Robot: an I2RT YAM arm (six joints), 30 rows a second.
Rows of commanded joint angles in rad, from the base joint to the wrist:
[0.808, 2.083, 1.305, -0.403, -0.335, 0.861]
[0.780, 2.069, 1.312, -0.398, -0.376, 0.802]
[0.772, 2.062, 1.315, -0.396, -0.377, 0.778]
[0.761, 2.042, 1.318, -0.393, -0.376, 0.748]
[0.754, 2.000, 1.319, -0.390, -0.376, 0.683]
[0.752, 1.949, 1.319, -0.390, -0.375, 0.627]
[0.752, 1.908, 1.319, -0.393, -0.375, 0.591]
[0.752, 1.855, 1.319, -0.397, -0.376, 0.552]
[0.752, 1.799, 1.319, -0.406, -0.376, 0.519]
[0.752, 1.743, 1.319, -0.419, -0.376, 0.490]
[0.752, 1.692, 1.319, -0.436, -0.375, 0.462]
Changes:
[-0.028, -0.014, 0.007, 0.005, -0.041, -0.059]
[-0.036, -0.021, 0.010, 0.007, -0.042, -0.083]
[-0.047, -0.041, 0.013, 0.010, -0.041, -0.113]
[-0.054, -0.083, 0.014, 0.013, -0.041, -0.178]
[-0.056, -0.134, 0.014, 0.013, -0.040, -0.234]
[-0.056, -0.175, 0.014, 0.010, -0.040, -0.270]
[-0.056, -0.228, 0.014, 0.006, -0.041, -0.309]
[-0.056, -0.284, 0.014, -0.003, -0.041, -0.342]
[-0.056, -0.340, 0.014, -0.016, -0.041, -0.371]
[-0.056, -0.391, 0.014, -0.033, -0.040, -0.399]

